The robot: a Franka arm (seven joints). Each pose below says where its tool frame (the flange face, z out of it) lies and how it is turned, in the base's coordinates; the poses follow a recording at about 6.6 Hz.
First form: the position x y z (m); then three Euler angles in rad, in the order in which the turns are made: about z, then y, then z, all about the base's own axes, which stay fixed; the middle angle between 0 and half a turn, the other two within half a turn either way.
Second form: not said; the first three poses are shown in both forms.
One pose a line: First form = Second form
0.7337 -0.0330 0.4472 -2.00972 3.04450 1.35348 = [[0.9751 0.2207 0.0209 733.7], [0.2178 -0.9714 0.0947 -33.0], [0.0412 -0.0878 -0.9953 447.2], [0 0 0 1]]
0.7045 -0.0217 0.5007 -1.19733 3.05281 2.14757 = [[0.9786 0.1999 -0.0484 704.5], [0.2031 -0.9763 0.0743 -21.7], [-0.0323 -0.0826 -0.9961 500.7], [0 0 0 1]]
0.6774 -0.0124 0.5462 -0.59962 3.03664 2.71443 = [[0.9810 0.1688 -0.0953 677.4], [0.1735 -0.9839 0.0434 -12.4], [-0.0865 -0.0591 -0.9945 546.2], [0 0 0 1]]
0.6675 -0.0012 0.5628 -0.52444 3.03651 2.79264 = [[0.9802 0.1720 -0.0986 667.5], [0.1762 -0.9837 0.0359 -1.2], [-0.0908 -0.0525 -0.9945 562.8], [0 0 0 1]]
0.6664 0.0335 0.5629 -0.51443 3.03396 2.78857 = [[0.9823 0.1580 -0.1008 666.4], [0.1624 -0.9860 0.0371 33.5], [-0.0935 -0.0529 -0.9942 562.9], [0 0 0 1]]
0.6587 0.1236 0.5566 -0.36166 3.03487 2.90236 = [[0.9873 0.1202 -0.1035 658.7], [0.1234 -0.9920 0.0252 123.6], [-0.0996 -0.0377 -0.9943 556.6], [0 0 0 1]]
